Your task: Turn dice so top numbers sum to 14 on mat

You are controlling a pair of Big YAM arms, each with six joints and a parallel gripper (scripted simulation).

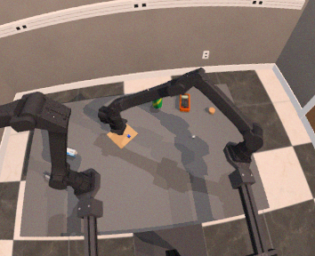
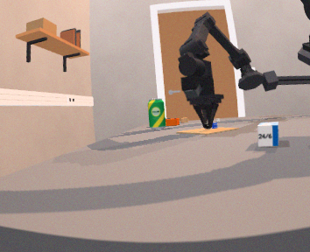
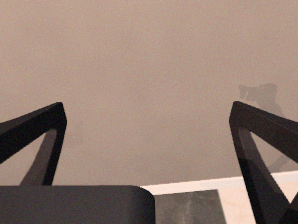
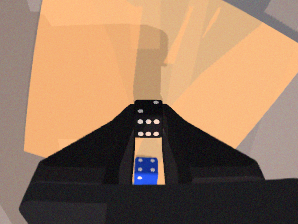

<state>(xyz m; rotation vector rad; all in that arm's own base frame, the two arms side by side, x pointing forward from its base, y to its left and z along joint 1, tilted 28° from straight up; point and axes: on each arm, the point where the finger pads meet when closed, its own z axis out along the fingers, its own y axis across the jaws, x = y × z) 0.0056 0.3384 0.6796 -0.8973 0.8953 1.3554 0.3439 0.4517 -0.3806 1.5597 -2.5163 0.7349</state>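
My right gripper is now right at the black die. The rest, counted from my right hand: blue die 30 mm behind, 40 mm to the right, 10 mm below; mat 20 mm below.
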